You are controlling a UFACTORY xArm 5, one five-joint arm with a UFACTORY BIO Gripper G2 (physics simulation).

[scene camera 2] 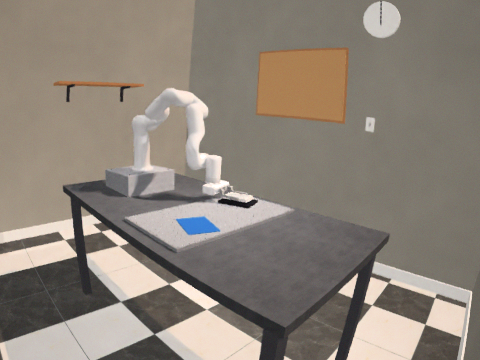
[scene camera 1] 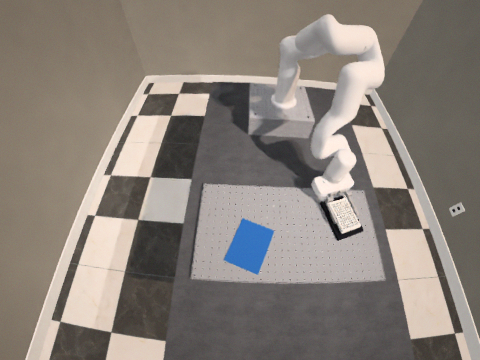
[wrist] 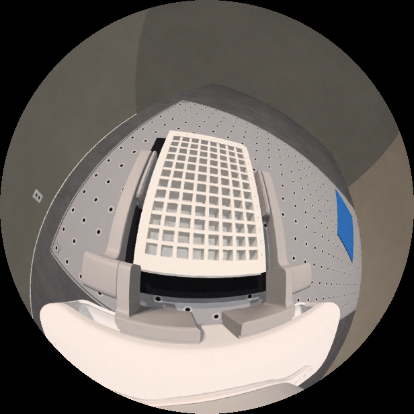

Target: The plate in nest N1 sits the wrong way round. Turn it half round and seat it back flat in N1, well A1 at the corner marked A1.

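Note:
The white plate [scene camera 1: 344, 215] [scene camera 2: 240, 197] [wrist: 204, 200], with a grid of square wells, is upright and about level. It is held a little above the black nest [scene camera 1: 351, 235] [scene camera 2: 238, 203] [wrist: 200, 285], roughly in line with it. My gripper [scene camera 1: 341, 207] [scene camera 2: 234, 194] [wrist: 205, 184] is shut on the plate, one finger on each long side. The nest's near edge and part of its left side show around the plate in the wrist view. The A1 mark and the plate's lettering are too small to read, and the nest's floor is hidden under the plate.
The nest stands on a grey perforated board [scene camera 1: 295, 260] [scene camera 2: 155, 227] [wrist: 320, 260] on the dark table [scene camera 1: 280, 320] [scene camera 2: 300, 260]. A flat blue rectangle [scene camera 1: 249, 246] [scene camera 2: 198, 225] [wrist: 344, 225] lies on the board, apart from the nest. My arm's grey base block [scene camera 1: 280, 125] [scene camera 2: 140, 181] stands behind the board.

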